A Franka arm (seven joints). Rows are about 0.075 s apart.
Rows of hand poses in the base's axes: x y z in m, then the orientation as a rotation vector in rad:
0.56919, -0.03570, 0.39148, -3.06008, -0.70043, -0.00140
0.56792, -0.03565, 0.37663, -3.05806, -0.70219, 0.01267
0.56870, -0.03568, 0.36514, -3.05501, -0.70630, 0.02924
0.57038, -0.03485, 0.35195, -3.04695, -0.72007, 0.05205
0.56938, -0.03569, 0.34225, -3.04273, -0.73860, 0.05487
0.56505, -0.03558, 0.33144, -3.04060, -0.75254, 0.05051
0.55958, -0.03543, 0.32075, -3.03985, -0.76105, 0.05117
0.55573, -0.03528, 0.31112, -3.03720, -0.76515, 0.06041
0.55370, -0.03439, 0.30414, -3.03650, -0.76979, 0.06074
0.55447, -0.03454, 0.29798, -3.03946, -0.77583, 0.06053
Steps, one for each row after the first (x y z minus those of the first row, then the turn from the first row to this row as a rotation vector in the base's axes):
-0.00127, 0.00005, -0.01485, -0.00049, 0.00909, 0.00139
-0.00049, 0.00002, -0.02634, -0.00096, 0.01982, 0.00440
0.00119, 0.00085, -0.03953, 0.00009, 0.03502, 0.01414
0.00019, 0.00001, -0.04923, -0.00057, 0.03670, 0.02628
-0.00414, 0.00012, -0.06004, -0.00109, 0.03371, 0.03525
-0.00961, 0.00027, -0.07073, -0.00249, 0.03380, 0.04064
-0.01346, 0.00042, -0.08036, -0.00244, 0.03987, 0.04359
-0.01549, 0.00131, -0.08734, -0.00294, 0.03997, 0.04657
-0.01472, 0.00116, -0.09350, -0.00714, 0.03881, 0.04984

